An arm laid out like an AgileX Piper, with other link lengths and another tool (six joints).
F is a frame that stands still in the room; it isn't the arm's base.
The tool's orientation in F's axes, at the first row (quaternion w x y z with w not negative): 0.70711 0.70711 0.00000 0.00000
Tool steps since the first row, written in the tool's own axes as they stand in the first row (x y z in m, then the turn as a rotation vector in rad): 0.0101 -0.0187 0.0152 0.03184 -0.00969 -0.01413; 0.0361 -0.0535 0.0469 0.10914 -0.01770 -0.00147; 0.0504 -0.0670 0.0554 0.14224 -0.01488 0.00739; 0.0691 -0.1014 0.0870 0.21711 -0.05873 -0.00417; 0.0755 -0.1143 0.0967 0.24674 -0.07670 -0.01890; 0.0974 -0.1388 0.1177 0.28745 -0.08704 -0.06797; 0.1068 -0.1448 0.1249 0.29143 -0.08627 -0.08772; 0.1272 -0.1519 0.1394 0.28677 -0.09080 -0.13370; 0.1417 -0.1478 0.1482 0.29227 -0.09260 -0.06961
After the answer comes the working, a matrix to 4 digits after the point.
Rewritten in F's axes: 0.0101 -0.0152 -0.0187 0.03184 0.01413 -0.00969; 0.0361 -0.0469 -0.0535 0.10914 0.00147 -0.01770; 0.0504 -0.0554 -0.0670 0.14224 -0.00739 -0.01488; 0.0691 -0.0870 -0.1014 0.21711 0.00417 -0.05873; 0.0755 -0.0967 -0.1143 0.24674 0.01890 -0.07670; 0.0974 -0.1177 -0.1388 0.28745 0.06797 -0.08704; 0.1068 -0.1249 -0.1448 0.29143 0.08772 -0.08627; 0.1272 -0.1394 -0.1519 0.28677 0.13370 -0.09080; 0.1417 -0.1482 -0.1478 0.29227 0.06961 -0.09260
The tool's axes in the first row as the columns of a matrix, in F's axes (rounded; the answer above uses it unrounded):
1.0000 0.0000 0.0000
0.0000 0.0000 -1.0000
0.0000 1.0000 0.0000

